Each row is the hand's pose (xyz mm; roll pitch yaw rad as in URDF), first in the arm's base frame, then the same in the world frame.
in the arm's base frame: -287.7 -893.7 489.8 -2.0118 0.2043 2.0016
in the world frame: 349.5 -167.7 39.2 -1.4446 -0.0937 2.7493
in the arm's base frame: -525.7 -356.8 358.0 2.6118 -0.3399 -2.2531
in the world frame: -204.7 63.1 83.0 1.9739 -0.6574 -1.2208
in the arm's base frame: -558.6 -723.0 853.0 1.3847 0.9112 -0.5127
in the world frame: 241.6 -44.2 494.8 0.0813 1.2770 -1.0047
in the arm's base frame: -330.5 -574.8 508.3 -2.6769 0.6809 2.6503
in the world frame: 124.3 58.4 84.3 -2.4045 0.0924 -2.8098
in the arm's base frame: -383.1 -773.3 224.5 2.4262 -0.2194 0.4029
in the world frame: 91.6 -227.6 -115.3 2.6935 0.3620 1.1380
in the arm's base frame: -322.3 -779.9 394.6 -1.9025 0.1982 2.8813
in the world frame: 210.7 -135.9 -15.0 -1.7495 -0.4221 -2.7047
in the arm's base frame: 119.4 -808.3 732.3 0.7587 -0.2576 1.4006
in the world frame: 650.8 205.0 -7.1 1.3944 -0.1214 1.9917
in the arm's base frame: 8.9 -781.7 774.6 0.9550 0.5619 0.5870
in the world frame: 586.2 182.6 93.0 1.6385 0.9984 1.8039
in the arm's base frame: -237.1 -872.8 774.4 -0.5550 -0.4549 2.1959
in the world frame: 497.1 -17.0 238.0 0.1448 -0.7432 2.5010
